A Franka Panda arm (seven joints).
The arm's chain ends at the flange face. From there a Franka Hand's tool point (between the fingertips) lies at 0.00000 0.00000 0.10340 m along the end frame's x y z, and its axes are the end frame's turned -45 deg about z.
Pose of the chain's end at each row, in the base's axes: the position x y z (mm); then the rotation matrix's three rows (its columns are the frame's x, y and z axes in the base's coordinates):
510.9 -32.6 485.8; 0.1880 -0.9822 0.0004; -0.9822 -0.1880 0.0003; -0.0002 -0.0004 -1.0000
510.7 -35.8 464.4; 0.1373 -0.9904 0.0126; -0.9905 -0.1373 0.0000; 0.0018 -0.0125 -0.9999
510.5 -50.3 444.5; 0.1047 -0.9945 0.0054; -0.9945 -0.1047 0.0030; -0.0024 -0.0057 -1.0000
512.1 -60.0 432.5; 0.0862 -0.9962 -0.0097; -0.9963 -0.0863 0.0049; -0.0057 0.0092 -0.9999
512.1 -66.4 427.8; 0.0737 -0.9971 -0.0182; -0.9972 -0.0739 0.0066; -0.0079 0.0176 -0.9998
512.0 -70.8 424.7; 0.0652 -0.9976 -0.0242; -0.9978 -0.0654 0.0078; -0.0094 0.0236 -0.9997
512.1 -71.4 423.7; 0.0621 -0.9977 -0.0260; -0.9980 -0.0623 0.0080; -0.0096 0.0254 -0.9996
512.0 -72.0 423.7; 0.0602 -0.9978 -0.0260; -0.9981 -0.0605 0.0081; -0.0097 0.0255 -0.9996
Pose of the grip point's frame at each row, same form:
510.9 -32.6 382.4; 0.8275 -0.5616 0.0004; -0.5616 -0.8275 0.0003; 0.0001 -0.0004 -1.0000
512.0 -35.8 361.0; 0.7974 -0.6032 0.0126; -0.6033 -0.7975 0.0000; 0.0101 -0.0076 -0.9999
511.1 -50.0 341.1; 0.7773 -0.6292 0.0054; -0.6292 -0.7773 0.0030; 0.0023 -0.0057 -1.0000
511.1 -59.5 329.1; 0.7654 -0.6435 -0.0097; -0.6435 -0.7655 0.0049; -0.0105 0.0025 -0.9999
510.2 -65.7 324.4; 0.7572 -0.6529 -0.0182; -0.6529 -0.7574 0.0066; -0.0180 0.0069 -0.9998
509.5 -70.0 321.3; 0.7515 -0.6593 -0.0242; -0.6593 -0.7518 0.0078; -0.0233 0.0100 -0.9997
509.4 -70.6 320.3; 0.7494 -0.6616 -0.0260; -0.6616 -0.7497 0.0080; -0.0247 0.0112 -0.9996
509.3 -71.2 320.3; 0.7481 -0.6630 -0.0260; -0.6630 -0.7485 0.0081; -0.0249 0.0112 -0.9996

